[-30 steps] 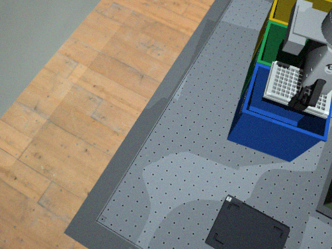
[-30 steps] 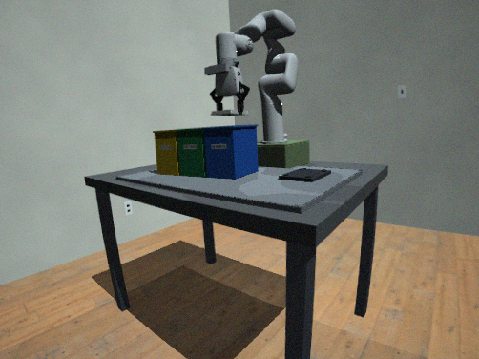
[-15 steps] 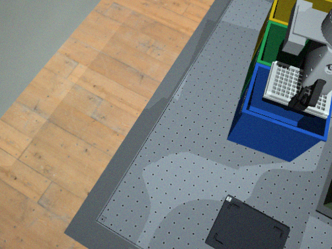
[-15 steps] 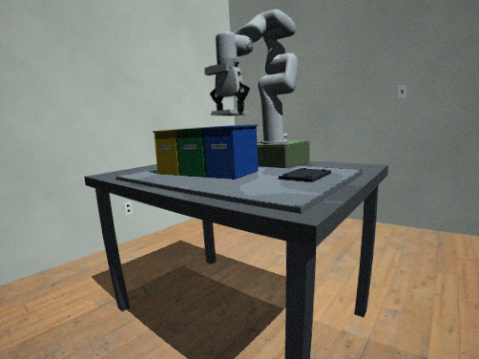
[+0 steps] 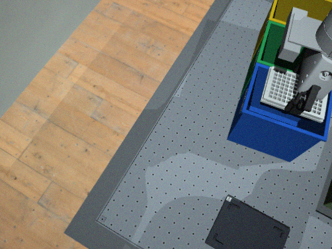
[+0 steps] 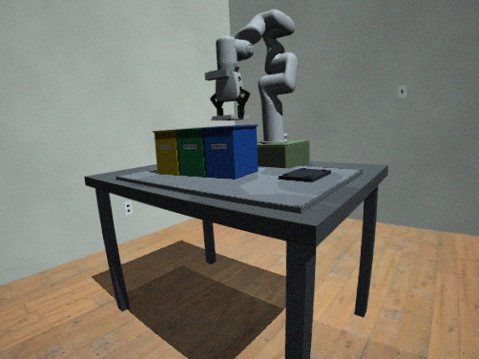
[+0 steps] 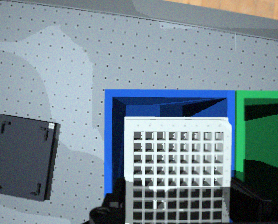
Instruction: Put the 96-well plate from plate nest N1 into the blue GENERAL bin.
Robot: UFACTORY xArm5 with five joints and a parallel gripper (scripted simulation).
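Right now my hand is 10 mm above the 96-well plate. Round my hand: green bin 130 mm to the right, 130 mm below, 20 mm ahead; then yellow bin 260 mm to the right, 130 mm below, 40 mm ahead; then blue bin 130 mm below.
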